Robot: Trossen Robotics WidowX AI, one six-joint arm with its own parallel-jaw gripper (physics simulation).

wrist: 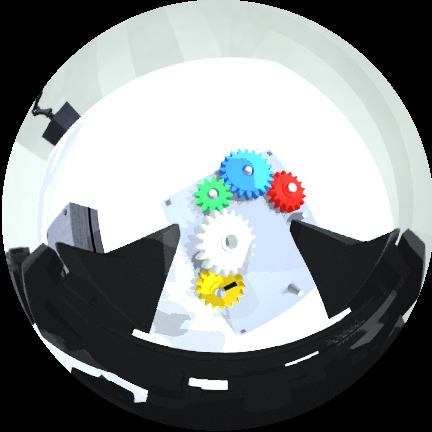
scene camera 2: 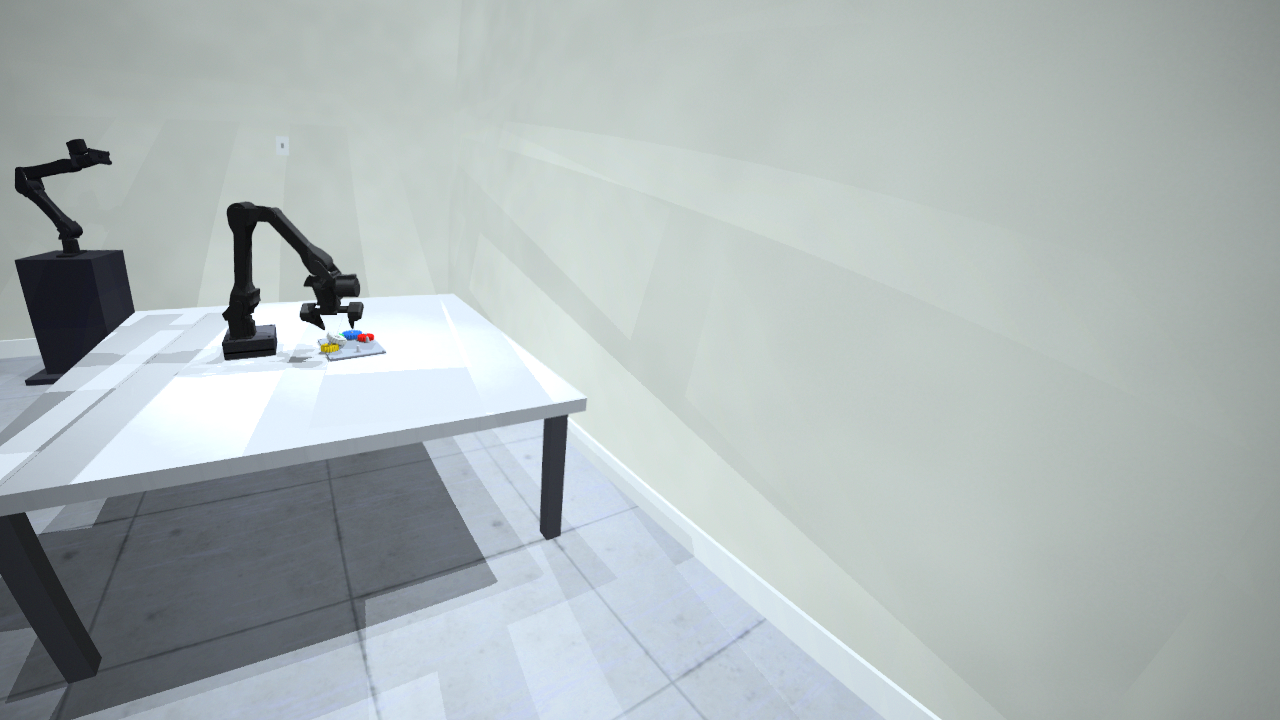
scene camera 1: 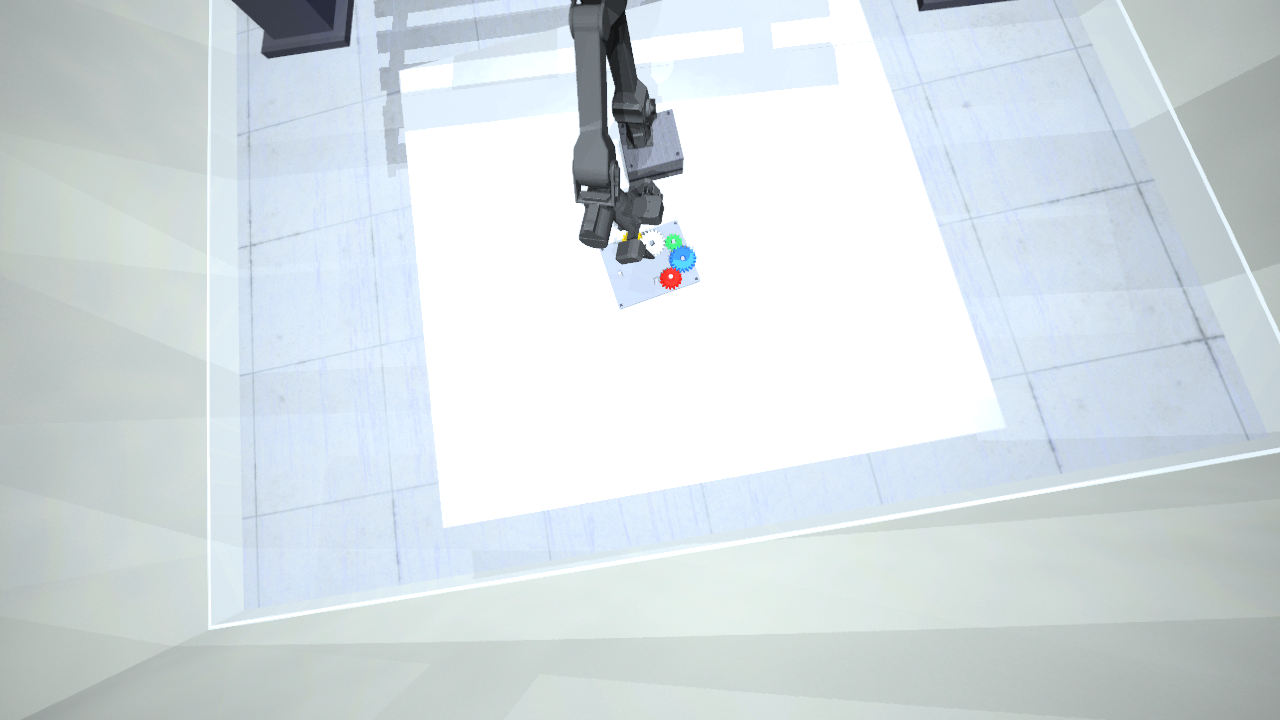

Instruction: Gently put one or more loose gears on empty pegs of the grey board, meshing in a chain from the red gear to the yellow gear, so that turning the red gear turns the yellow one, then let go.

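Seen in the pictures: gripper, fingertip midpoint: (wrist: 236, 227) (scene camera 2: 338, 329) (scene camera 1: 656, 240); arm's base, link origin: (scene camera 2: 243, 335) (scene camera 1: 639, 136).
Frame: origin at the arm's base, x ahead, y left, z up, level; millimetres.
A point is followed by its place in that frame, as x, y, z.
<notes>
The grey board (scene camera 1: 637, 290) {381, -26, -48} (wrist: 272, 252) {323, -11, -48} bears a red gear (scene camera 1: 670, 278) {365, 56, -26} (scene camera 2: 366, 337) (wrist: 286, 192) {353, 53, -31}, a blue gear (scene camera 1: 682, 258) (scene camera 2: 351, 334) {314, 67, -31} (wrist: 237, 176) {300, 83, -31}, a green gear (scene camera 1: 673, 240) {269, 69, -27} (wrist: 213, 200) {268, 61, -31} and a yellow gear (scene camera 2: 330, 347) {258, -55, -33} (wrist: 207, 283) {242, -22, -33}. A white gear (scene camera 1: 656, 238) {265, 28, -17} (wrist: 212, 245) {258, 18, -13} lies between green and yellow. In the wrist view neighbouring gears' teeth meet or overlap, from red through blue, green and white to yellow. Peg tips show in the coloured gears; whether white sits fully down on a peg is unclear. My gripper (scene camera 2: 337, 326) {279, 28, 1} (wrist: 236, 227) {279, 28, 1} is open and empty, above the board.
A bare peg (scene camera 1: 619, 273) {342, -67, -27} (wrist: 295, 290) {338, -63, -32} stands near the board's edge, and another (wrist: 303, 215) {364, 22, -27} beside the red gear. The arm's dark base (scene camera 1: 665, 157) {68, 61, 3} (scene camera 2: 249, 343) {27, -45, -11} (wrist: 72, 227) {80, 67, -2} is bolted on the white table (scene camera 2: 465, 407) {609, -508, -56}. A second arm (scene camera 2: 49, 201) stands on a dark pedestal (scene camera 2: 76, 308).
</notes>
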